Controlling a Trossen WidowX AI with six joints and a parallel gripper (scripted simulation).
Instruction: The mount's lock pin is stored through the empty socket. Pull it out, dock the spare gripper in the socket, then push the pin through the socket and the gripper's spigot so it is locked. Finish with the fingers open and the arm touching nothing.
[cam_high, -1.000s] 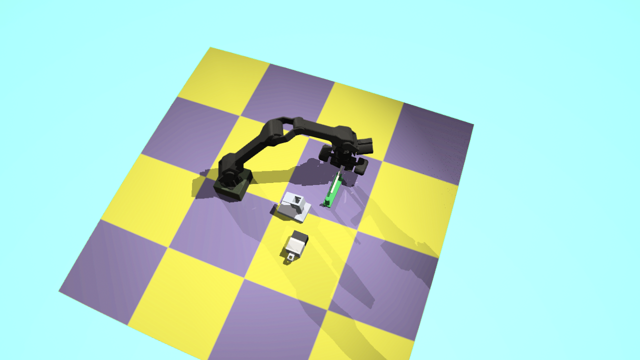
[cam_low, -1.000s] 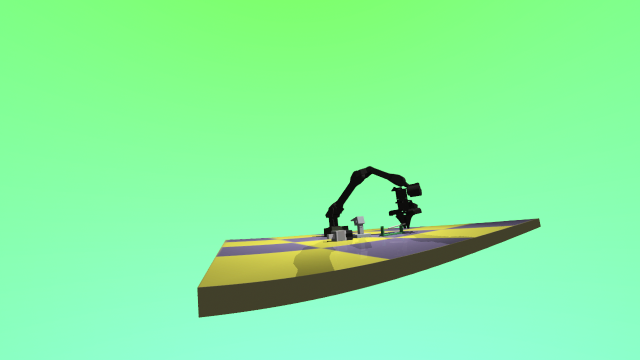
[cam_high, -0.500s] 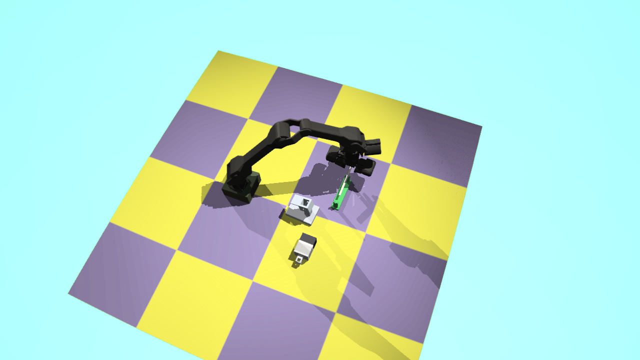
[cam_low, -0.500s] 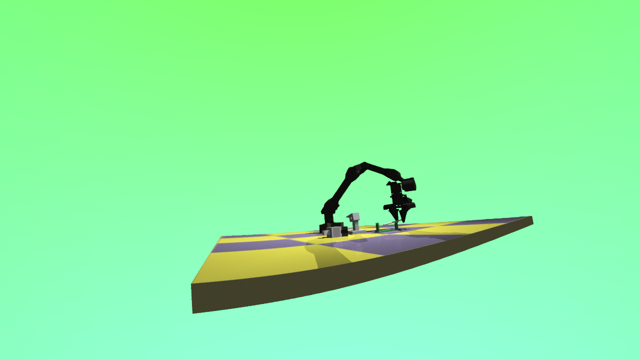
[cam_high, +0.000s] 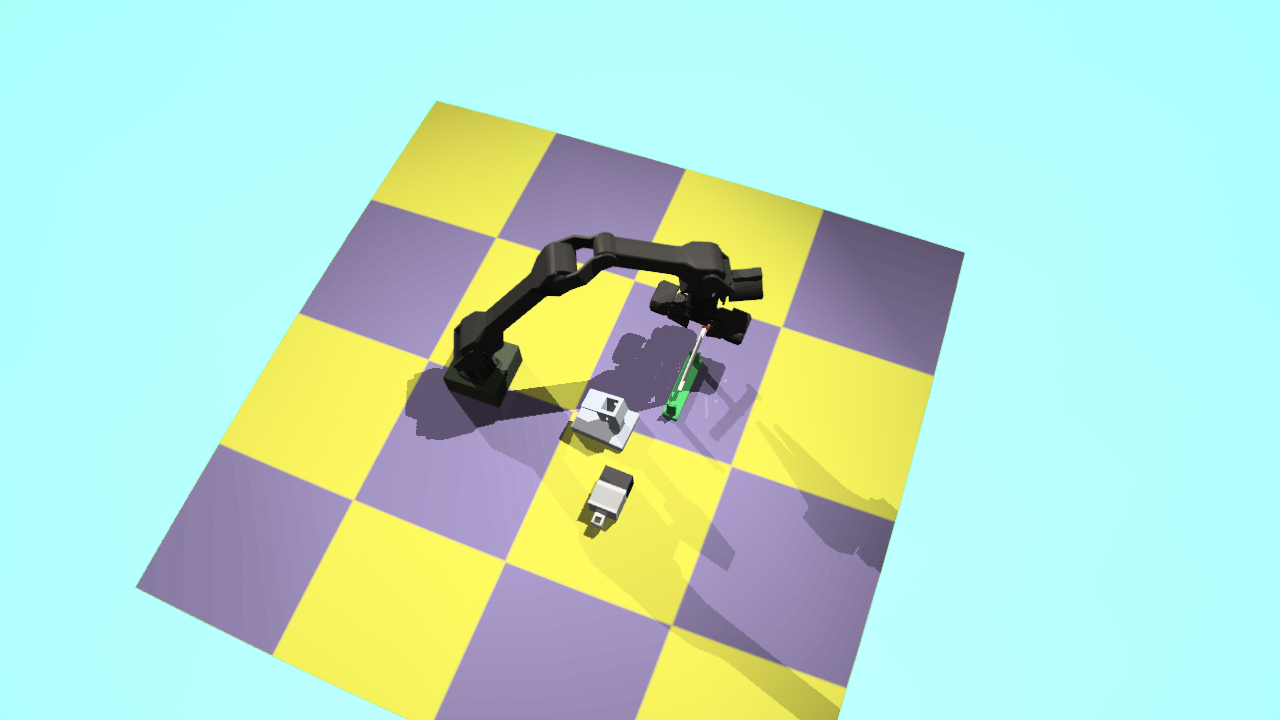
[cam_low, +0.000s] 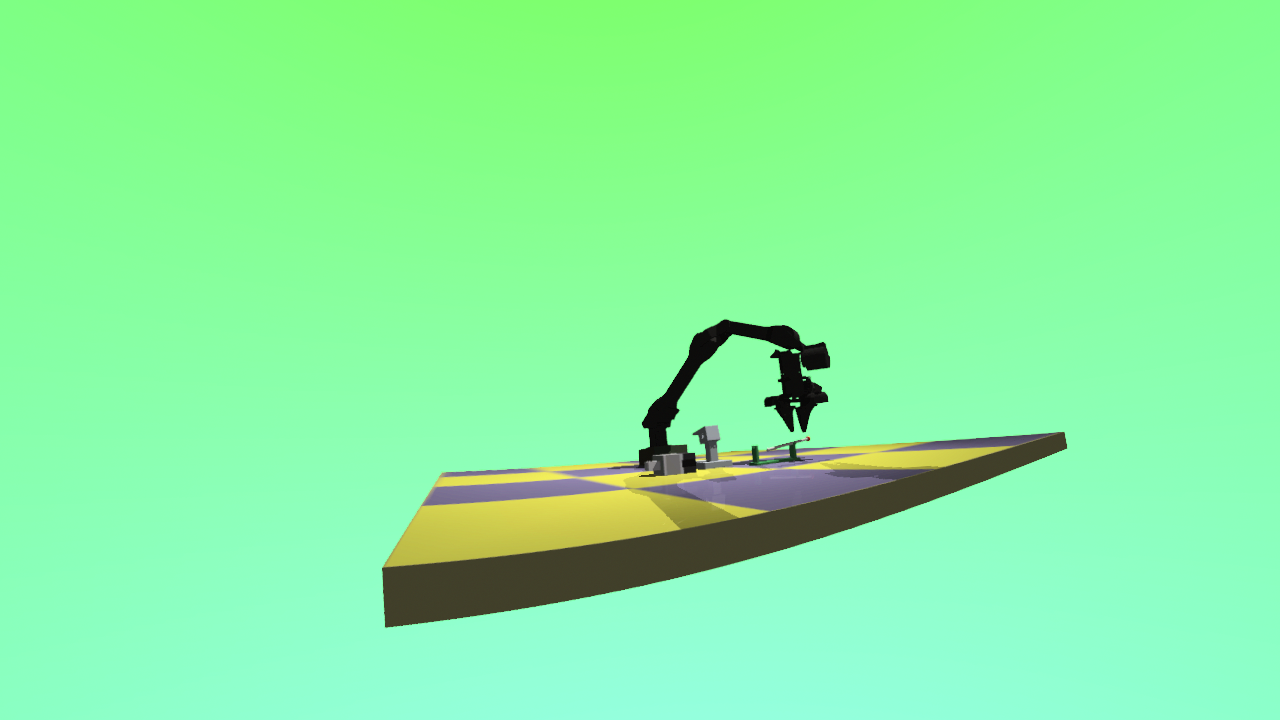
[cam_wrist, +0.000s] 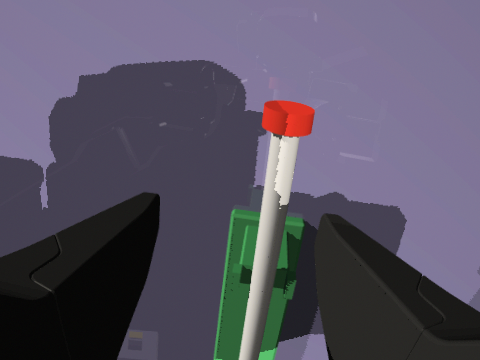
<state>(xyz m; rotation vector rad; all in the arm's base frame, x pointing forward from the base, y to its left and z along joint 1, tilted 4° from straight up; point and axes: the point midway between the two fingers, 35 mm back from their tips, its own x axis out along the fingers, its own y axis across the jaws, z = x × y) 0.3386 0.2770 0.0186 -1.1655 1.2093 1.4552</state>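
My gripper tip is 2 cm short of the green cradle, 9 cm to the left of it and 4 cm above it. The rest, counted from my gripper tip: spare gripper 2 cm ahead, 37 cm to the right, 5 cm below; socket 6 cm behind, 23 cm to the right, 2 cm below.
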